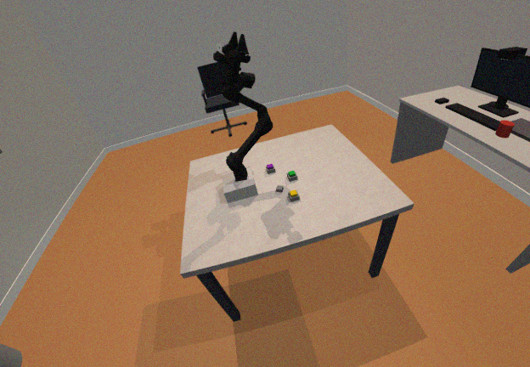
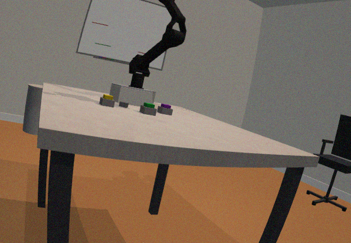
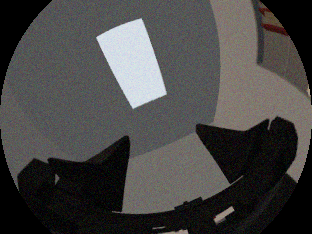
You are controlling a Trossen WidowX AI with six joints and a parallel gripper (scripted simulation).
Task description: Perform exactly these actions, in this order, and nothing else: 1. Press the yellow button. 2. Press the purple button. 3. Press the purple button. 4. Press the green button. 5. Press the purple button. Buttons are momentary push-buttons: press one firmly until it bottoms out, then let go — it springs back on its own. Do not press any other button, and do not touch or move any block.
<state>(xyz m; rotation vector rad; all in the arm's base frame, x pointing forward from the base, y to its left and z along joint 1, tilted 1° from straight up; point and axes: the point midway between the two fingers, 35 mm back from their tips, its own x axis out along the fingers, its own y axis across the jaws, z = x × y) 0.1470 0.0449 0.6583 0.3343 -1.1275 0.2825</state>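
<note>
Now: the yellow button 74 cm below my gripper tip, 19 cm to the right of it and 12 cm ahead of it. From my gripper tip the other things lie so: purple button: 74 cm below, 7 cm to the left, 1 cm ahead; then green button: 74 cm below, 13 cm ahead, 3 cm to the right; then small grey block: 76 cm below, 11 cm to the right, 5 cm ahead.
</note>
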